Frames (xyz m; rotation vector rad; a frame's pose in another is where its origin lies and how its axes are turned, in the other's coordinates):
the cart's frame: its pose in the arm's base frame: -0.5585 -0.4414 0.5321 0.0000 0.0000 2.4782
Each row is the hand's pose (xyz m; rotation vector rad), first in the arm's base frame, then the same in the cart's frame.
Working: the arm's base frame: its pose in the cart's frame: -0.1682 -0.6917 -0.5321 0.0000 0.0000 -2.4782

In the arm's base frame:
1: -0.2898 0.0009 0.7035 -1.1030 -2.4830 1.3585
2: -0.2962 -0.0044 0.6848 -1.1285 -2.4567 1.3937
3: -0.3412 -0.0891 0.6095 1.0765 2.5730 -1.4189
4: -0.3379 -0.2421 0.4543 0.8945 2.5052 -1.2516
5: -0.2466 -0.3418 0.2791 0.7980 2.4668 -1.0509
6: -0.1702 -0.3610 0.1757 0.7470 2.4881 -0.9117
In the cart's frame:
1: 0.0607 -0.5140 0.1714 -2.2111 0.1914 0.2393
2: 0.0624 -0.5058 0.1527 -2.1852 0.2169 0.2518
3: 0.0457 -0.4114 0.0774 -2.2225 0.1437 0.3835
4: -0.0511 -0.2929 -0.0778 -2.3121 0.0260 0.5988
5: -0.1844 -0.2705 -0.2530 -2.4304 -0.0458 0.7517
6: -0.2564 -0.3025 -0.3564 -2.5261 -0.1012 0.7872

